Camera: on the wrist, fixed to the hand. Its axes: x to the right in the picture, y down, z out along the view.
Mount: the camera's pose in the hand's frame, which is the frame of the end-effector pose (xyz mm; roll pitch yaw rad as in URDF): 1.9 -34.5 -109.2 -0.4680 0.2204 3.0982
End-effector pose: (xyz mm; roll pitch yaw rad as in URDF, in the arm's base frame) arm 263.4 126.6 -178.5 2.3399 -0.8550 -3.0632
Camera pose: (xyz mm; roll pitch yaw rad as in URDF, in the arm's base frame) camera 308.7 27.4 -143.5 -2.9158 0.6635 -0.0843
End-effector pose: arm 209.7 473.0 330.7 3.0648 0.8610 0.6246
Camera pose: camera 251.1 555.5 398.5 2.7100 -1.0835 -2.4626
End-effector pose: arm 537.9 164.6 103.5 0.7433 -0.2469 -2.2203
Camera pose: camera 560.1 113.6 3.4 -1.2661 0.3753 0.7276
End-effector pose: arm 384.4 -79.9 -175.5 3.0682 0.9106 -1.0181
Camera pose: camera 465.2 -130.1 -111.8 2.6987 -1.1329 2.1853
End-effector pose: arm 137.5 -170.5 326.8 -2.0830 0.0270 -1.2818
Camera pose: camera 63.7 -196.8 410.3 1.6065 -0.0967 2.0737
